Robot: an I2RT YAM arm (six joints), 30 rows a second.
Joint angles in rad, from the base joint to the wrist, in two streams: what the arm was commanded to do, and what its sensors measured. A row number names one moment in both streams.
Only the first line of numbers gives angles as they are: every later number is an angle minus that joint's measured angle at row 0.
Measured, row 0: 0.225 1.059 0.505 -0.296 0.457 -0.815
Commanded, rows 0 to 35: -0.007 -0.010 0.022 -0.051 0.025 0.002; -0.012 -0.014 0.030 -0.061 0.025 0.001; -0.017 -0.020 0.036 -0.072 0.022 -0.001; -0.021 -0.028 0.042 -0.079 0.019 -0.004; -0.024 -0.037 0.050 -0.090 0.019 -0.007; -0.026 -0.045 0.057 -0.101 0.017 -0.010; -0.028 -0.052 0.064 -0.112 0.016 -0.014; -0.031 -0.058 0.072 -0.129 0.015 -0.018; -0.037 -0.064 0.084 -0.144 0.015 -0.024; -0.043 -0.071 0.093 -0.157 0.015 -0.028; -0.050 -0.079 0.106 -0.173 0.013 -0.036; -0.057 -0.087 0.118 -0.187 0.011 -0.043; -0.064 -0.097 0.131 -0.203 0.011 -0.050; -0.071 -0.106 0.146 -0.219 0.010 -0.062; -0.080 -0.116 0.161 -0.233 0.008 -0.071; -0.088 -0.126 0.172 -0.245 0.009 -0.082; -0.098 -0.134 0.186 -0.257 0.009 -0.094; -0.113 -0.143 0.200 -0.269 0.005 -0.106; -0.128 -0.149 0.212 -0.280 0.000 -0.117; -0.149 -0.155 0.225 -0.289 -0.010 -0.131; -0.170 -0.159 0.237 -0.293 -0.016 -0.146; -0.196 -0.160 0.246 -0.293 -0.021 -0.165; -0.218 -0.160 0.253 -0.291 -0.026 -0.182; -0.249 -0.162 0.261 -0.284 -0.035 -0.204; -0.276 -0.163 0.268 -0.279 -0.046 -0.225; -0.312 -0.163 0.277 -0.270 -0.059 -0.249; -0.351 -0.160 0.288 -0.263 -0.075 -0.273; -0.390 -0.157 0.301 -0.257 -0.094 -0.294; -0.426 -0.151 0.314 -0.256 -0.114 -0.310; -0.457 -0.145 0.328 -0.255 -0.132 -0.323; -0.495 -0.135 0.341 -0.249 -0.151 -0.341; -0.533 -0.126 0.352 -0.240 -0.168 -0.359; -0.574 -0.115 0.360 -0.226 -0.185 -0.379; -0.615 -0.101 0.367 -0.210 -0.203 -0.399; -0.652 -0.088 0.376 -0.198 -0.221 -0.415; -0.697 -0.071 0.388 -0.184 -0.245 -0.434
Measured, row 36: -0.611 -0.100 0.360 -0.249 -0.170 -0.350
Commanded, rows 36 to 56: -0.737 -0.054 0.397 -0.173 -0.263 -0.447; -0.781 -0.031 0.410 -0.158 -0.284 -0.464; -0.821 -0.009 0.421 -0.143 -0.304 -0.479; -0.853 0.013 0.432 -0.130 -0.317 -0.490; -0.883 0.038 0.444 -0.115 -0.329 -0.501; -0.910 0.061 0.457 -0.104 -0.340 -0.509; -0.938 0.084 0.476 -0.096 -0.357 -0.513; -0.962 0.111 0.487 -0.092 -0.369 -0.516; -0.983 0.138 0.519 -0.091 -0.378 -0.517; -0.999 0.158 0.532 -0.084 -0.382 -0.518; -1.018 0.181 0.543 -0.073 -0.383 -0.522; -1.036 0.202 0.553 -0.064 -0.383 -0.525; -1.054 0.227 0.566 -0.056 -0.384 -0.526; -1.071 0.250 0.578 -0.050 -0.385 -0.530; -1.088 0.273 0.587 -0.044 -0.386 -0.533; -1.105 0.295 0.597 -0.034 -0.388 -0.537; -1.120 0.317 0.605 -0.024 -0.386 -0.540; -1.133 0.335 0.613 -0.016 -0.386 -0.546; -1.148 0.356 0.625 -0.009 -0.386 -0.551; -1.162 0.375 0.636 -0.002 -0.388 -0.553; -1.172 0.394 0.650 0.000 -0.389 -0.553
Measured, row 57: -1.141 0.353 0.615 -0.062 -0.385 -0.543
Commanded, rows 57 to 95: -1.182 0.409 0.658 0.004 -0.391 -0.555; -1.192 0.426 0.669 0.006 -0.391 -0.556; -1.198 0.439 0.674 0.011 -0.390 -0.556; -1.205 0.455 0.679 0.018 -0.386 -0.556; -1.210 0.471 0.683 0.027 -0.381 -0.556; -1.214 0.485 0.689 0.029 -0.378 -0.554; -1.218 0.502 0.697 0.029 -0.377 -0.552; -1.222 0.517 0.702 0.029 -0.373 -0.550; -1.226 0.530 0.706 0.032 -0.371 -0.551; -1.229 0.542 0.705 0.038 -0.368 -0.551; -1.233 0.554 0.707 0.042 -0.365 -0.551; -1.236 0.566 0.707 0.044 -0.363 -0.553; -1.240 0.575 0.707 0.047 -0.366 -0.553; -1.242 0.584 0.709 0.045 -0.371 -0.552; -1.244 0.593 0.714 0.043 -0.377 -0.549; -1.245 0.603 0.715 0.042 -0.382 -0.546; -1.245 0.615 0.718 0.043 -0.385 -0.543; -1.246 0.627 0.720 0.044 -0.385 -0.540; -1.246 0.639 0.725 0.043 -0.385 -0.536; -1.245 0.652 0.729 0.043 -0.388 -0.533; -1.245 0.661 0.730 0.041 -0.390 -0.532; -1.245 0.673 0.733 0.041 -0.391 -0.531; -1.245 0.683 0.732 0.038 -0.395 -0.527; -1.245 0.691 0.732 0.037 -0.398 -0.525; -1.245 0.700 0.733 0.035 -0.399 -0.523; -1.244 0.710 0.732 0.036 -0.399 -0.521; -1.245 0.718 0.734 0.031 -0.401 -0.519; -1.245 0.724 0.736 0.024 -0.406 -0.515; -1.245 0.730 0.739 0.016 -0.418 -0.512; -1.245 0.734 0.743 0.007 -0.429 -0.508; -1.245 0.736 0.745 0.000 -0.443 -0.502; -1.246 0.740 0.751 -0.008 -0.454 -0.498; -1.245 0.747 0.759 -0.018 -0.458 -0.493; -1.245 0.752 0.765 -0.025 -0.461 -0.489; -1.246 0.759 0.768 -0.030 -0.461 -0.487; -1.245 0.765 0.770 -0.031 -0.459 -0.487; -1.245 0.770 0.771 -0.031 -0.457 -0.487; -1.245 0.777 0.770 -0.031 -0.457 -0.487; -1.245 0.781 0.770 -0.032 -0.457 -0.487
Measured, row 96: -1.243 0.767 0.763 -0.008 -0.439 -0.507
